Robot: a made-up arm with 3 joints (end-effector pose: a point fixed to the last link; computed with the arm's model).
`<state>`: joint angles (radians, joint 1 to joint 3).
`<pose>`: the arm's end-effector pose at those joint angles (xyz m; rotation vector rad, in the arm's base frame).
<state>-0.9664 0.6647 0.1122</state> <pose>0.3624 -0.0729 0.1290 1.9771 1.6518 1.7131</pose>
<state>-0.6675 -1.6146 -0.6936</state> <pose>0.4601 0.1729 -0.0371 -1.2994 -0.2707 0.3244</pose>
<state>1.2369 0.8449 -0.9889</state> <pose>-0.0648 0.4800 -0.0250 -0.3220 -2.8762 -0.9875</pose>
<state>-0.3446 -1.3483 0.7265</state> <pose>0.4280 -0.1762 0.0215 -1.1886 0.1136 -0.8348</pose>
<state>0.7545 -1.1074 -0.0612</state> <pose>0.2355 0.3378 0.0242 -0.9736 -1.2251 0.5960</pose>
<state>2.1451 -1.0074 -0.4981</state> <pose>-0.2264 0.0210 -0.0321 0.3348 -2.1966 1.7208</pose>
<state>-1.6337 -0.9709 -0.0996</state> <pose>0.3321 -0.3120 0.0316 -1.7468 0.4054 -1.2834</pose>
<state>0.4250 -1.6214 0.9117</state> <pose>0.4660 0.0016 -0.0080 -1.2141 -0.0033 -0.1592</pose>
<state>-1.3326 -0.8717 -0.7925</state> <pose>0.5263 -0.0959 -0.0953 -2.0153 -0.1056 -0.3253</pose>
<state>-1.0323 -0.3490 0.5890</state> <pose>0.2734 -0.2549 0.1255 -1.4713 -0.5129 -1.8262</pose>
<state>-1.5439 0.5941 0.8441</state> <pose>0.0505 -0.1915 0.1201 1.4820 1.2857 2.1839</pose>
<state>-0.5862 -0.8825 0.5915</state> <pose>0.4022 -0.2001 0.0774 -1.2655 -0.2457 -1.1985</pose>
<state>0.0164 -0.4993 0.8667</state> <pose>0.4300 -0.1116 0.0912 -0.7746 -0.7324 -1.0702</pose>
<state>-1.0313 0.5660 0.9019</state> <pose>0.1427 -0.2313 0.1143 -1.0436 -1.5923 -2.2314</pose>
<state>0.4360 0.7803 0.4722</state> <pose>0.2747 0.0732 0.1326 0.0452 -1.9404 -1.2483</pose>
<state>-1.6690 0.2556 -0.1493</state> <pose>0.3407 -0.2636 0.0985 2.6514 0.3781 1.4392</pose>
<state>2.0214 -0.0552 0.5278</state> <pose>0.0414 0.2158 0.1430 0.6417 -1.3183 0.5294</pose>
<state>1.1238 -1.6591 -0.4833</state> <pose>-0.0365 0.2953 -0.0297 -0.8141 -1.2396 1.6572</pose>
